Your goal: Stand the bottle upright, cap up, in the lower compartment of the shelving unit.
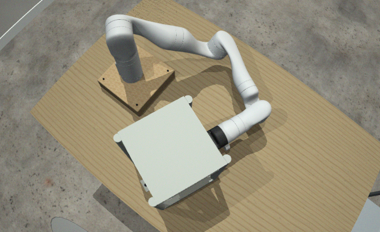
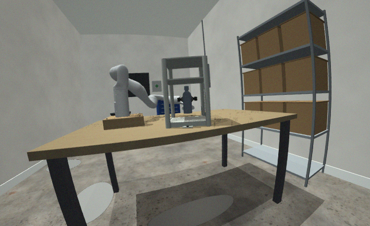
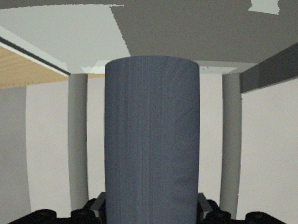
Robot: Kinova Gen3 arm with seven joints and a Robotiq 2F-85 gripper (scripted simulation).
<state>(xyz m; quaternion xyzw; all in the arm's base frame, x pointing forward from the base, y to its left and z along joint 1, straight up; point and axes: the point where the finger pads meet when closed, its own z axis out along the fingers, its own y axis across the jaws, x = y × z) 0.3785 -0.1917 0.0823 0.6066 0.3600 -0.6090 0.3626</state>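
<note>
Right now my hand is 20 mm below the blue-grey bottle. Also, from my hand: grey shelving unit 30 mm behind, 50 mm to the right, 30 mm above.
</note>
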